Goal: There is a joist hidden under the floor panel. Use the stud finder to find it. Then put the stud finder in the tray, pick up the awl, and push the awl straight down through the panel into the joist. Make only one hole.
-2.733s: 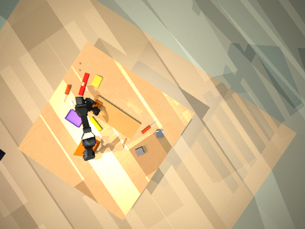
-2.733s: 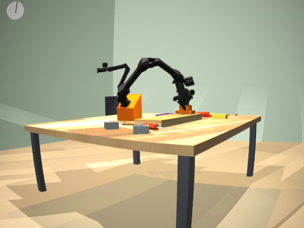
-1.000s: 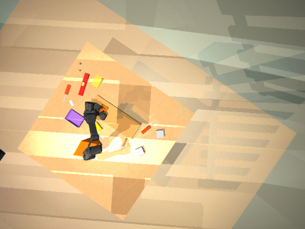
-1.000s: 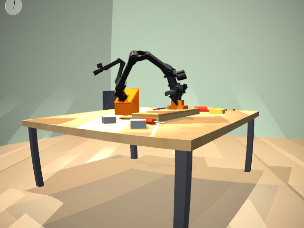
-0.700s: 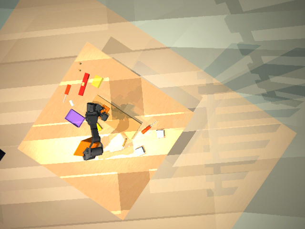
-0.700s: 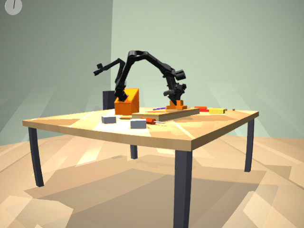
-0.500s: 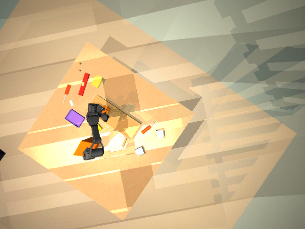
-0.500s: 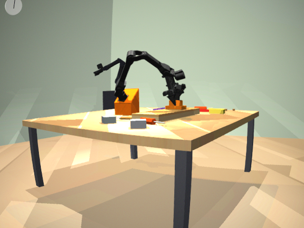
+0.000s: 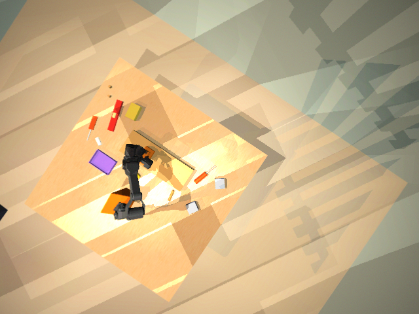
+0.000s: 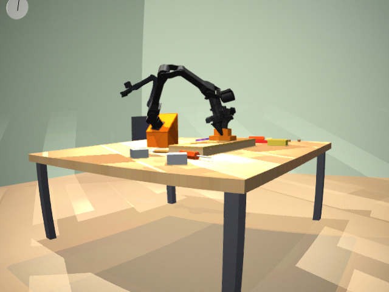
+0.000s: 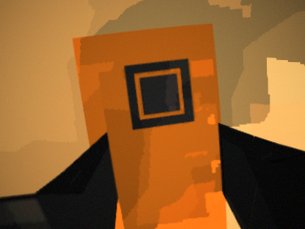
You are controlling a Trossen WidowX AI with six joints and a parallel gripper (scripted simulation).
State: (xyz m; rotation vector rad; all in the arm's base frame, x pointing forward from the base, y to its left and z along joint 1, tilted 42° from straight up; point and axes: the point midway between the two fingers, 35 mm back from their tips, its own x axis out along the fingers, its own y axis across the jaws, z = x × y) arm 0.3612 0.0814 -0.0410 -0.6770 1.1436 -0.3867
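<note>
Now: gripper tip 240 mm to the right of the purple tray, 240 mm past it and 50 mm above it. The rest, counted from my gripper tip: yellow block: 270 mm to the left, 180 mm ahead, 50 mm below; then orange stud finder: 20 mm above, 10 mm ahead; then yellow bar: 160 mm behind, 60 mm below, 40 mm to the left.
</note>
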